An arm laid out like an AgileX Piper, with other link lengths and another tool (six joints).
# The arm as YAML. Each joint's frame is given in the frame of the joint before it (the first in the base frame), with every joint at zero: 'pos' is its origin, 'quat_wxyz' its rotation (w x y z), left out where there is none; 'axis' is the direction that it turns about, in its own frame. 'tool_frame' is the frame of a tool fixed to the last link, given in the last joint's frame.
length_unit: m
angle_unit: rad
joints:
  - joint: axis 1
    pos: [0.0, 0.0, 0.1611]
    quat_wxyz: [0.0, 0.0, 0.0, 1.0]
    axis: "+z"
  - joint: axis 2
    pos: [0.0, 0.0, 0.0]
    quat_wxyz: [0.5, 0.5, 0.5, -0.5]
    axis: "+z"
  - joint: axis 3
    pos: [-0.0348, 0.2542, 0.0]
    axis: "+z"
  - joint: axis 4
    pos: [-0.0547, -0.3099, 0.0]
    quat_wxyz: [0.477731, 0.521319, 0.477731, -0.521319]
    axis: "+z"
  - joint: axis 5
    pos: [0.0, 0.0, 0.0]
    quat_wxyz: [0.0, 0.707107, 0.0, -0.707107]
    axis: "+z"
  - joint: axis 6
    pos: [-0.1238, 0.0, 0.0]
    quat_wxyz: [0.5, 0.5, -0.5, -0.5]
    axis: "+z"
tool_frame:
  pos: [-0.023, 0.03, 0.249]
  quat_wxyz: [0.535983, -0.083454, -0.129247, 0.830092]
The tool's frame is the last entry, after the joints.
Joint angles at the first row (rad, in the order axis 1, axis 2, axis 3, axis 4, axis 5, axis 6):
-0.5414 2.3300 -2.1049 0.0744 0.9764 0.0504
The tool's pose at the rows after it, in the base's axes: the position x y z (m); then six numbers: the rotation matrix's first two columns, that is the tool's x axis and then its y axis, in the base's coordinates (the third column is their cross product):
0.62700, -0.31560, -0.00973, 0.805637, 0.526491, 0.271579, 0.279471, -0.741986, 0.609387
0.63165, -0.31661, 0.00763, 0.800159, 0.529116, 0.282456, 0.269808, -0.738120, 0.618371
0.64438, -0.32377, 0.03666, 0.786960, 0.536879, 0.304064, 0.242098, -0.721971, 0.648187
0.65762, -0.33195, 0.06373, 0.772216, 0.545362, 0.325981, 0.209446, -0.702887, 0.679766
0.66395, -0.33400, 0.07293, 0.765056, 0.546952, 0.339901, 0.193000, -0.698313, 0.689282
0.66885, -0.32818, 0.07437, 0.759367, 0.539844, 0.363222, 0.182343, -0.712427, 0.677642
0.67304, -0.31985, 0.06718, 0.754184, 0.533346, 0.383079, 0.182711, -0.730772, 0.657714
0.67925, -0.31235, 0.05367, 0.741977, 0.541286, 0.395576, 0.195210, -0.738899, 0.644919
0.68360, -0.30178, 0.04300, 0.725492, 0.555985, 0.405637, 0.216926, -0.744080, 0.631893
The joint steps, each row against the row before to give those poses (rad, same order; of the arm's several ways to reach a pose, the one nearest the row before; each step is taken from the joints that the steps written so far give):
0.0000 -0.0088 -0.0021 0.0061 0.0109 0.0000
0.0000 -0.0082 -0.0304 0.0039 0.0209 0.0000
0.0000 -0.0048 -0.0519 0.0010 0.0057 0.0000
0.0000 -0.0016 -0.0448 0.0000 -0.0100 0.0000
0.0000 0.0000 -0.0113 0.0059 -0.0120 0.0000
0.0000 0.0021 -0.0008 0.0259 -0.0041 0.0000
0.0000 0.0132 0.0000 0.0316 -0.0024 -0.0067
0.0000 0.0261 0.0000 0.0331 -0.0161 -0.0279
0.0004 0.0194 0.0000 0.0362 -0.0046 -0.0378

